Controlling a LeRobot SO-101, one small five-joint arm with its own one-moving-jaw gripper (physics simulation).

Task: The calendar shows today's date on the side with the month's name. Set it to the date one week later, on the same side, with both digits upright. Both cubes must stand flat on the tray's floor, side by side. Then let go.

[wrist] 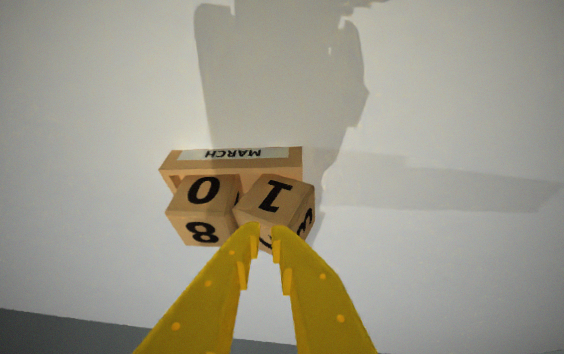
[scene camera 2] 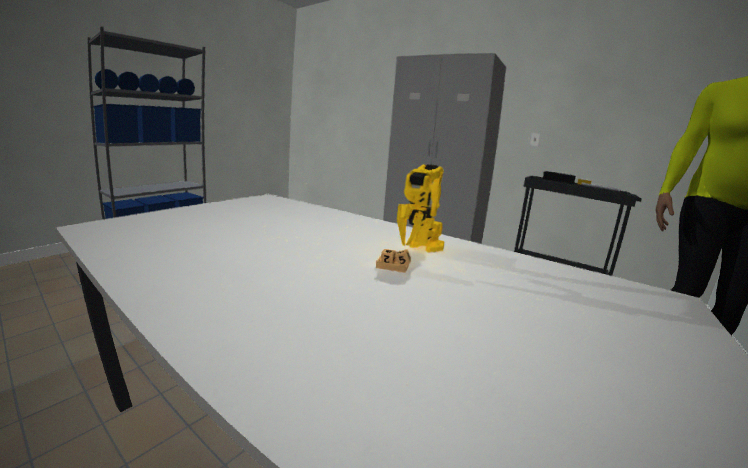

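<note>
The wooden calendar tray stands on the table, with its MARCH label upside down in the wrist view. There, the left cube has 0 on its upper face and 8 on its near face. The right cube sits askew, with 1 on its upper face, 3 on its right side and a mostly covered digit on its near face. In the scene view the digits 2 and 5 show. My gripper is shut and empty, its tips over the right cube's near face. Whether the cubes stand flat is hidden.
The white table carries the tray and the yellow arm. The arm's shadow falls past the tray. A grey cabinet, a shelf rack, a side table and a person in yellow stand beyond the table.
</note>
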